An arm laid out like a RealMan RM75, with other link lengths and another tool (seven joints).
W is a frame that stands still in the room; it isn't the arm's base.
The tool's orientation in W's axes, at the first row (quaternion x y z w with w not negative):
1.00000, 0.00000, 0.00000, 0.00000
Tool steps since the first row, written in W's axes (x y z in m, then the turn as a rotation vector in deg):
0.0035, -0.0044, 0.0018, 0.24, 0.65, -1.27
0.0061, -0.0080, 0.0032, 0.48, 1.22, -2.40
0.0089, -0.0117, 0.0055, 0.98, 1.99, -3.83
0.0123, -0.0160, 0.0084, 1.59, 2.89, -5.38
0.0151, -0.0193, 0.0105, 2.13, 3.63, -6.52
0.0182, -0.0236, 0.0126, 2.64, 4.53, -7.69
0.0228, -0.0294, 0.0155, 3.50, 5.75, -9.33
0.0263, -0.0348, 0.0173, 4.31, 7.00, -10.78
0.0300, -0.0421, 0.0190, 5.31, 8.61, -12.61
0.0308, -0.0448, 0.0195, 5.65, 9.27, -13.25
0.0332, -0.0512, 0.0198, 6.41, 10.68, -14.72
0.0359, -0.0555, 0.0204, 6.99, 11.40, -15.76
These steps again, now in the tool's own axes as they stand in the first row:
0.0035, 0.0044, -0.0018, 0.24, -0.65, 1.27
0.0061, 0.0080, -0.0032, 0.48, -1.22, 2.40
0.0089, 0.0117, -0.0055, 0.98, -1.99, 3.83
0.0123, 0.0160, -0.0084, 1.59, -2.89, 5.38
0.0151, 0.0193, -0.0105, 2.13, -3.63, 6.52
0.0182, 0.0236, -0.0126, 2.64, -4.53, 7.69
0.0228, 0.0294, -0.0155, 3.50, -5.75, 9.33
0.0263, 0.0348, -0.0173, 4.31, -7.00, 10.78
0.0300, 0.0421, -0.0190, 5.31, -8.61, 12.61
0.0308, 0.0448, -0.0195, 5.65, -9.27, 13.25
0.0332, 0.0512, -0.0198, 6.41, -10.68, 14.72
0.0359, 0.0555, -0.0204, 6.99, -11.40, 15.76

